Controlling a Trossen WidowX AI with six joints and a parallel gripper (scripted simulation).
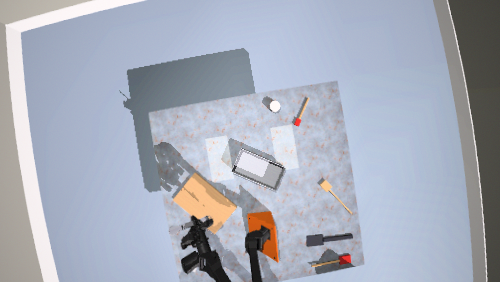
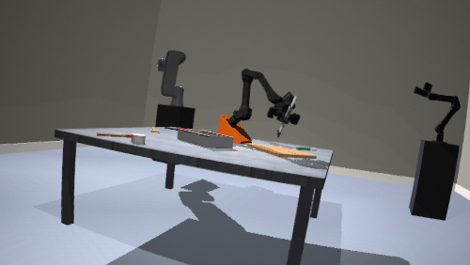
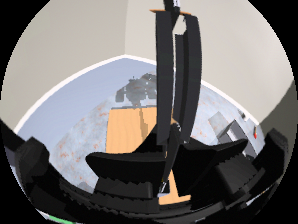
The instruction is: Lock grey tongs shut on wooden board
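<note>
The wooden board lies 1 cm behind my gripper tip, 2 cm to the right of it and 15 cm below it. Also, from my gripper tip: black tool: 30 cm behind, 83 cm to the right, 16 cm below; dark roasting tin: 22 cm ahead, 38 cm to the right, 13 cm below.
</note>
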